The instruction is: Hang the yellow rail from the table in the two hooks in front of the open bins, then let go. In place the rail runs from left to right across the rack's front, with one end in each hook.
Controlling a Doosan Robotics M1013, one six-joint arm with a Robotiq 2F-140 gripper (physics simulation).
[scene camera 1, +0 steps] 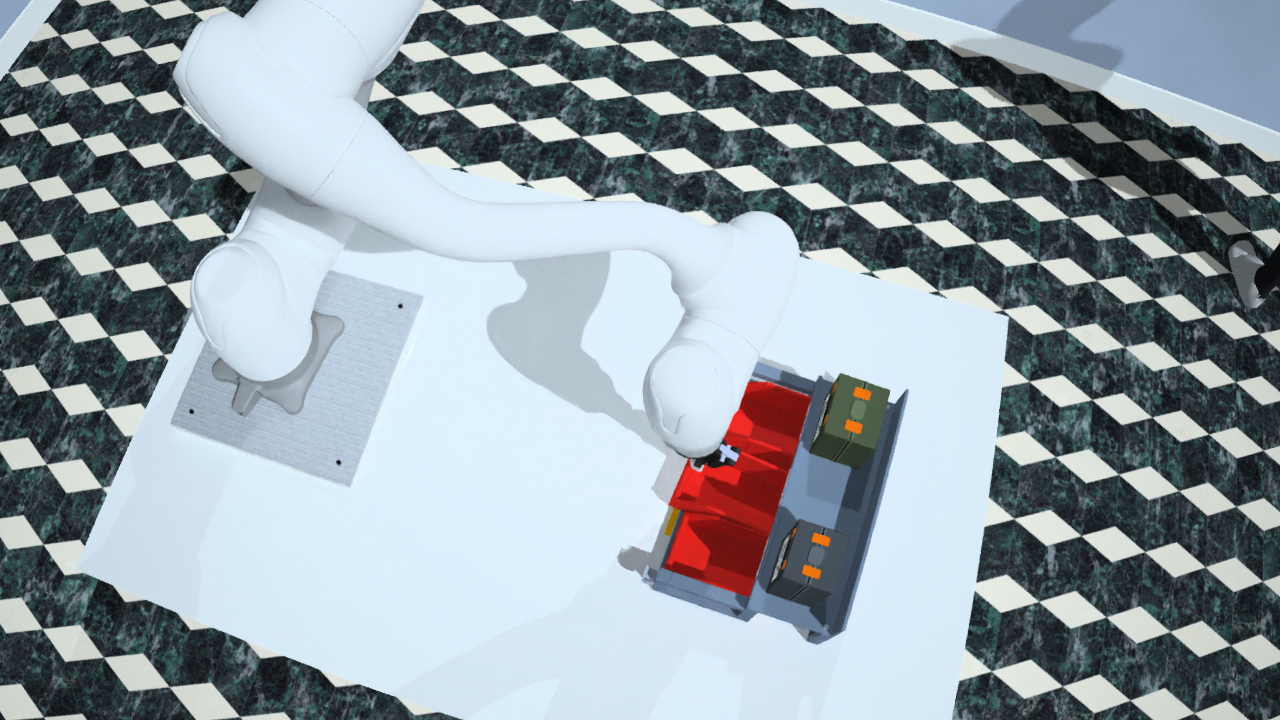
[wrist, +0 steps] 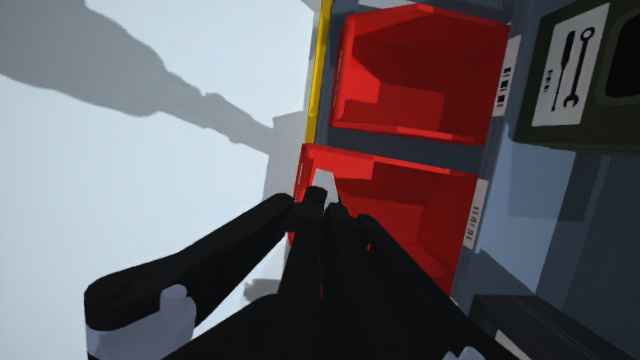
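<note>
The yellow rail runs along the front of the blue-grey rack, beside the red bins. Its middle is hidden behind the front of a red bin, and in the wrist view its far end runs out at the top edge. The two hooks cannot be made out clearly, so I cannot tell whether the rail's ends sit in them. My gripper is shut and empty. Its pale fingertips are pressed together above the front part of the middle red bin, apart from the rail.
Another red bin and a third red bin flank the middle one. A green toolbox and a dark grey toolbox stand on the rack behind the bins. The arm's base plate lies at the left.
</note>
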